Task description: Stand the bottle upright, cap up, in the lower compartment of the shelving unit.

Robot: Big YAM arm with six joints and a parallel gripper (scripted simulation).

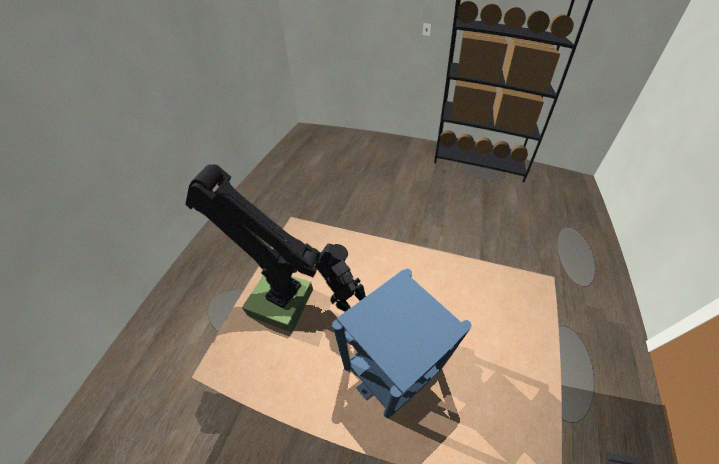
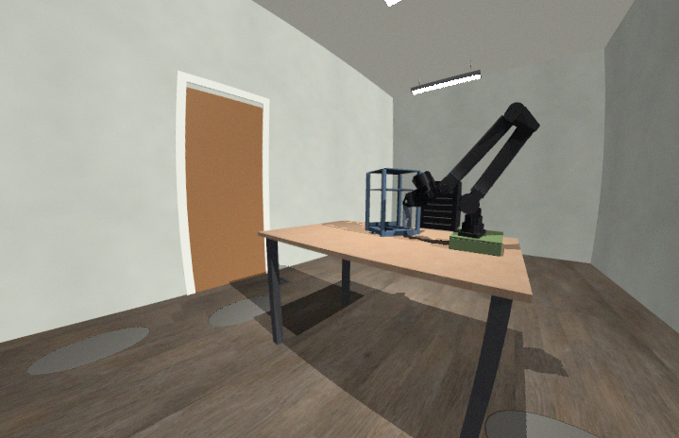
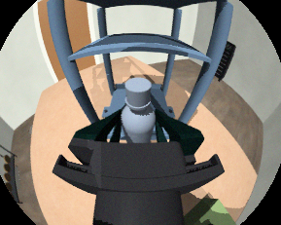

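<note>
My hand is 10 mm above the bottle. Also, from my hand: blue shelving unit (140 mm ahead, 60 mm to the right).
</note>
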